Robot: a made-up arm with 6 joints.
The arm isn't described. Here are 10 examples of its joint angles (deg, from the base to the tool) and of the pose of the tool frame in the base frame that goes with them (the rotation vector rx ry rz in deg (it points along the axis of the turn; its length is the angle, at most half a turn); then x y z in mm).
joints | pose
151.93 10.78 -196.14 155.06 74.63 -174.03 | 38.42 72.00 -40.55 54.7 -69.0 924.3
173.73 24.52 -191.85 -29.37 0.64 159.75 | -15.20 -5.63 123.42 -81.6 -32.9 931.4
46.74 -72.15 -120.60 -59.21 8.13 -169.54 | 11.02 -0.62 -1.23 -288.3 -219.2 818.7
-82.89 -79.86 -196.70 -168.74 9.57 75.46 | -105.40 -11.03 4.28 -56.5 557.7 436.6
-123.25 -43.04 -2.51 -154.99 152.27 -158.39 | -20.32 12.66 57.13 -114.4 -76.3 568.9
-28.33 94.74 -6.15 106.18 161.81 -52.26 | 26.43 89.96 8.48 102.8 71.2 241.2
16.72 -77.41 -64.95 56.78 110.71 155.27 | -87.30 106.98 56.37 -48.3 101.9 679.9
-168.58 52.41 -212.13 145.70 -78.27 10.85 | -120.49 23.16 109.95 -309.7 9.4 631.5
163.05 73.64 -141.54 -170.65 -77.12 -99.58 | 128.45 107.41 -4.04 -343.1 83.1 278.0
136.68 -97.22 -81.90 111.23 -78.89 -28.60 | -60.54 53.09 32.19 242.3 -69.0 571.6
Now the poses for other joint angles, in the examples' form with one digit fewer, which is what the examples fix.
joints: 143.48 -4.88 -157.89 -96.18 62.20 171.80
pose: -41.8 46.2 26.0 -24 89 968
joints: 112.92 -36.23 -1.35 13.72 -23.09 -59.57
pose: -27.4 -133.0 -69.3 -61 219 451
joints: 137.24 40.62 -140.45 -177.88 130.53 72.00
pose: -38.6 55.1 -138.7 -262 250 754
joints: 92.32 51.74 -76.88 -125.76 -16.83 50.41
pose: -13.3 -163.0 -18.8 -105 311 199
